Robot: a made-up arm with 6 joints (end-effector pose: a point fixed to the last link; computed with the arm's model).
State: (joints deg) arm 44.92 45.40 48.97 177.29 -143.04 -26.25
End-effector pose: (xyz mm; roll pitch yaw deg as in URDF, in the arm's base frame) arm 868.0 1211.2 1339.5 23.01 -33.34 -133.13
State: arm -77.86 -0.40 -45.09 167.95 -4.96 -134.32
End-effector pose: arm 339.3 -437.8 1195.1 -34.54 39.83 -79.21
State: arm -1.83 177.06 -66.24 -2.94 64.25 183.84
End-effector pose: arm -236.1 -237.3 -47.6 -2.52 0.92 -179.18
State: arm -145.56 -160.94 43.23 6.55 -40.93 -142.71
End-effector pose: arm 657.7 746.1 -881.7 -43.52 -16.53 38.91
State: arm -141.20 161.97 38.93 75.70 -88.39 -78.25
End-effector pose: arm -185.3 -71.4 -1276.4 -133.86 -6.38 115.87
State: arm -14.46 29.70 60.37 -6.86 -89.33 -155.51
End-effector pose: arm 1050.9 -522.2 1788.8 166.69 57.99 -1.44
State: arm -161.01 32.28 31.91 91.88 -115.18 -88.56
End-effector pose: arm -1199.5 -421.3 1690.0 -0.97 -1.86 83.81
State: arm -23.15 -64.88 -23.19 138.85 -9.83 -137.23
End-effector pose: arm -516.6 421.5 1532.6 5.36 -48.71 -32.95
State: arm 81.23 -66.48 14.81 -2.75 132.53 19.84
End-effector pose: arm 100.1 -956.0 1595.9 159.66 33.83 -96.33
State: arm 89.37 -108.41 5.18 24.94 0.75 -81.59
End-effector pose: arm 206.3 -1440.2 696.5 -122.65 -65.73 -91.40
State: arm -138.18 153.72 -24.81 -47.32 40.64 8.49
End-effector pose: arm 11.8 233.4 -366.5 -132.59 27.44 74.47
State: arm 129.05 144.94 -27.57 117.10 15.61 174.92
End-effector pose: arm -101.6 -52.0 -743.5 -112.96 0.23 -64.81
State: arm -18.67 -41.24 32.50 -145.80 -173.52 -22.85
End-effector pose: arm -343.5 330.0 1941.1 47.79 68.08 151.54
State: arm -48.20 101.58 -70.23 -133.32 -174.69 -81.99
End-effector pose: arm 412.7 -209.4 342.9 -51.76 -4.53 -44.33
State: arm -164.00 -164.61 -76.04 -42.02 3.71 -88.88
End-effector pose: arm 66.1 208.3 52.4 -111.00 -87.18 77.87
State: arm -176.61 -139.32 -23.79 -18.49 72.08 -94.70
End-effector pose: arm 940.7 288.5 259.3 -77.39 6.39 21.07
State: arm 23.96 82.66 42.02 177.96 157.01 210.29
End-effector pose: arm 1395.1 887.9 208.9 148.09 -17.66 -156.88
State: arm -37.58 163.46 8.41 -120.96 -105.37 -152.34
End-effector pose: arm -213.5 323.3 -689.2 28.04 19.75 23.89
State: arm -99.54 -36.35 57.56 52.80 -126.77 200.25
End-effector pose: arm 5.3 925.2 2052.1 163.52 34.35 -150.15
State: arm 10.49 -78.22 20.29 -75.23 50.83 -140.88
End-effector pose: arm -948.2 -239.1 1411.7 -28.86 -36.54 -100.59
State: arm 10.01 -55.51 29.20 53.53 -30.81 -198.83
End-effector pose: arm -1029.8 -329.6 1810.6 -168.75 -55.81 -37.12
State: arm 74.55 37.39 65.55 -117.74 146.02 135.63
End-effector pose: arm 256.8 1357.3 1513.3 -51.23 38.37 -66.33
